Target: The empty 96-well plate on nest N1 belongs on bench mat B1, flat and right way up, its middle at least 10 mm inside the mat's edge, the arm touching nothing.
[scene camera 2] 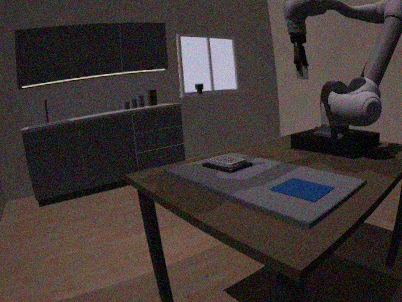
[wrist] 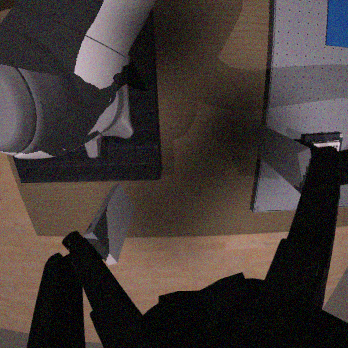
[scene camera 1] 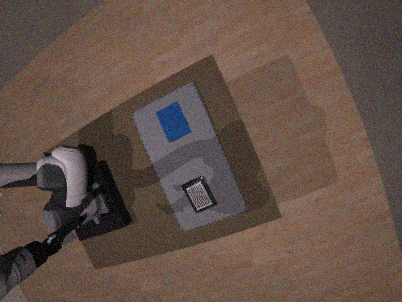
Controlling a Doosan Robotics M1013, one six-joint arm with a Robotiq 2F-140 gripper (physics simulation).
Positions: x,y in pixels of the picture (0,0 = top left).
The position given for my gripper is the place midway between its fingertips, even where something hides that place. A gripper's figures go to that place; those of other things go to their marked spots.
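Labels:
Blue bench mat B1 (scene camera 1: 174,124), 90 cm from the lens. My gripper (scene camera 1: 82,225), 84 cm from the lens.

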